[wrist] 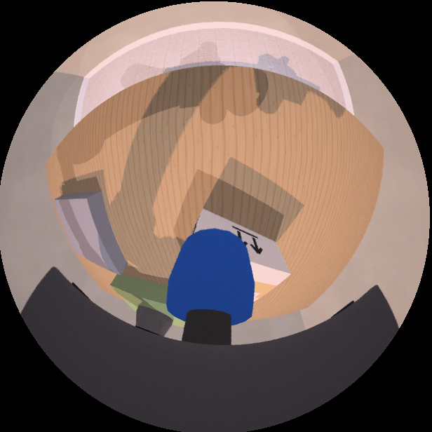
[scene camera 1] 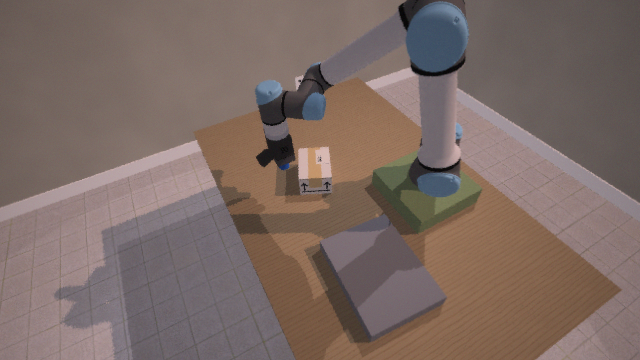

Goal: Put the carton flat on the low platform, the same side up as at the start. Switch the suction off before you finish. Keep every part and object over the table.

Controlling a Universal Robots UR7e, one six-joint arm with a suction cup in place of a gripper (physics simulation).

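Places are measured from the arm's base along level axes (x ahead, y left, z up), in metres.
Where they show: end effector, tool point: [scene camera 1: 284,166].
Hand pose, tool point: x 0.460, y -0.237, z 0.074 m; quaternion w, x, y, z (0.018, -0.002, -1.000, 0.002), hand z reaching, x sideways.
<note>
After its pixels a point has its place.
The carton [scene camera 1: 315,172] {y -0.209, x 0.356, z 0.014 m} [wrist: 274,259] is a white box with a tan tape strip and a label on top. It sits on the table, and two arrows on its near side point up in the scene view. The suction cup [scene camera 1: 284,166] [wrist: 212,270] is blue and off, with nothing attached. In the scene view it shows at the carton's left, above the table. In the wrist view it hides part of the carton. The low platform [scene camera 1: 380,275] {y 0.223, x 0.370, z -0.025 m} [wrist: 86,225] is a flat grey slab on the table, nearer the scene camera than the carton. Its top carries no object.
The arm's green base block [scene camera 1: 422,217] {y 0.129, x 0.143, z -0.005 m} [wrist: 137,287] stands right of the carton in the scene view, behind the platform. The wooden table [scene camera 1: 500,270] {y 0.370, x 0.025, z -0.073 m} [wrist: 330,185] has its left edge near the suction cup. A small white item [scene camera 1: 298,81] is partly hidden behind the arm.
</note>
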